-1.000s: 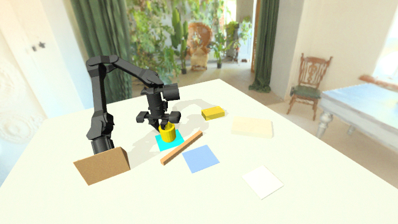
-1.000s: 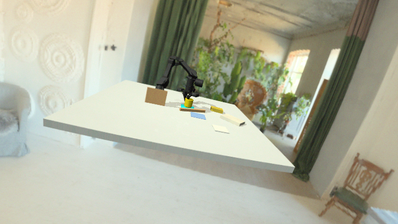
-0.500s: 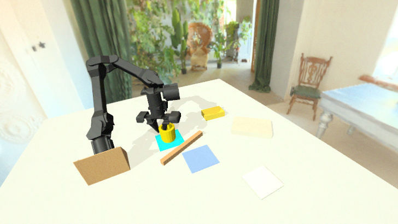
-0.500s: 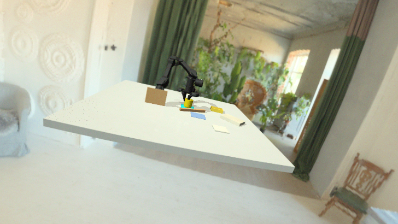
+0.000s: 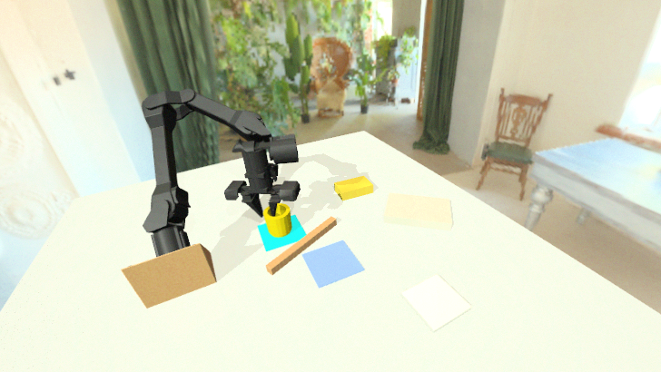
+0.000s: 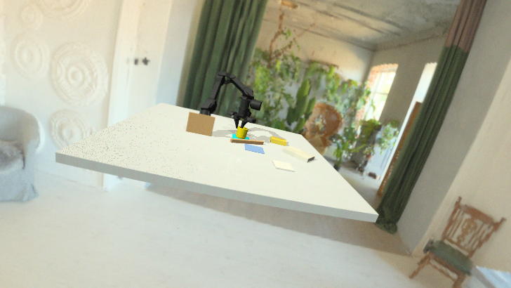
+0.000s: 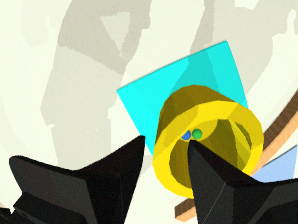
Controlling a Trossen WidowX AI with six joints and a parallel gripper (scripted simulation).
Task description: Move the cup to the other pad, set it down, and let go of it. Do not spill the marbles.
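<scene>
My gripper tip is 20 mm short of the yellow cup, 20 mm above it and 10 mm to the left of it. The rest, counted from my gripper tip: cyan pad (60 mm below, 30 mm ahead, 10 mm to the right); wooden bar (90 mm to the right, 70 mm ahead, 50 mm below); light blue pad (170 mm to the right, 120 mm ahead, 60 mm below).
</scene>
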